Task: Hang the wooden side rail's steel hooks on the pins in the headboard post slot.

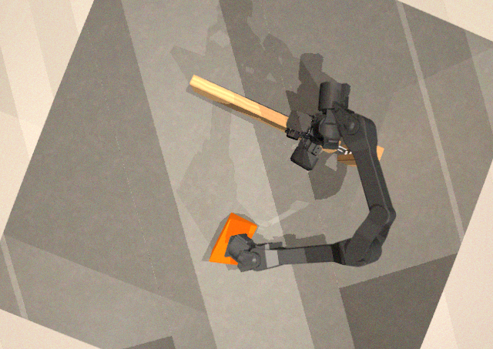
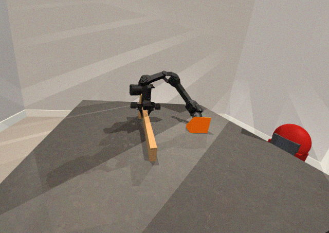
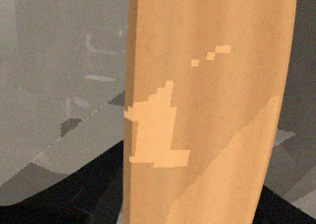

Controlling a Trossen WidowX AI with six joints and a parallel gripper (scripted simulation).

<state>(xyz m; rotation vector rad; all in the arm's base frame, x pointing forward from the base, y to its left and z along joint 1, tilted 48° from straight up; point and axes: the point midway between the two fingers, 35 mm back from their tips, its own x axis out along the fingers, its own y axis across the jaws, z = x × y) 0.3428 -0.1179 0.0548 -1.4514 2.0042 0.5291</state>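
The wooden headboard post is 1 cm behind my gripper tip, 13 cm to the right of it and 4 cm above it.
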